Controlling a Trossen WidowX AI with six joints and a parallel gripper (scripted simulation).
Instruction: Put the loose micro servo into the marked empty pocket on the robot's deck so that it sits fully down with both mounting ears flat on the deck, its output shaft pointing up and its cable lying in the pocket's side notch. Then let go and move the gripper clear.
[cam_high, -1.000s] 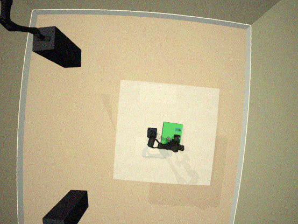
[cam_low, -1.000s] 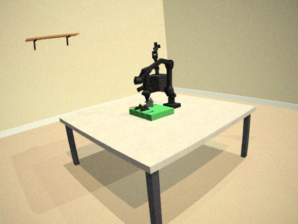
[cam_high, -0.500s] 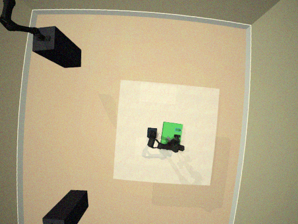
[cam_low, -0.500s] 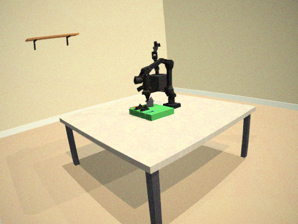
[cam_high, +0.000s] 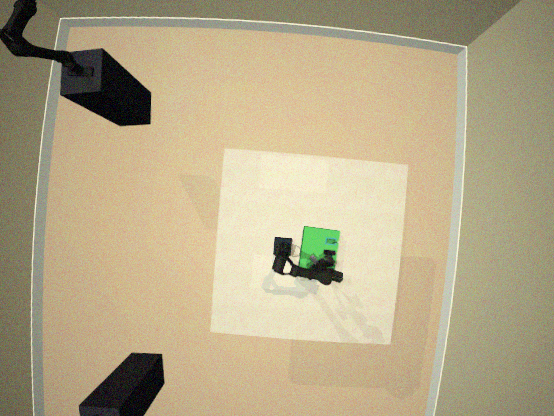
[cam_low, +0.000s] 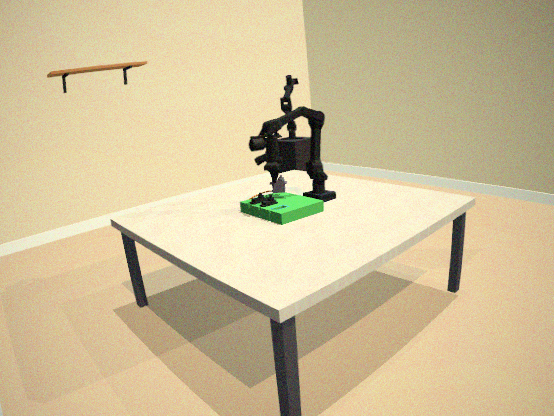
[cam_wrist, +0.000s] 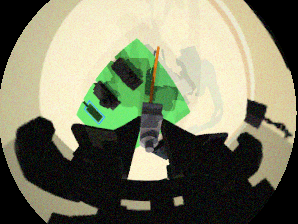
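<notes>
Right now the green deck is 100 mm below my gripper tip, 70 mm to the left of it and 10 mm behind it.
</notes>
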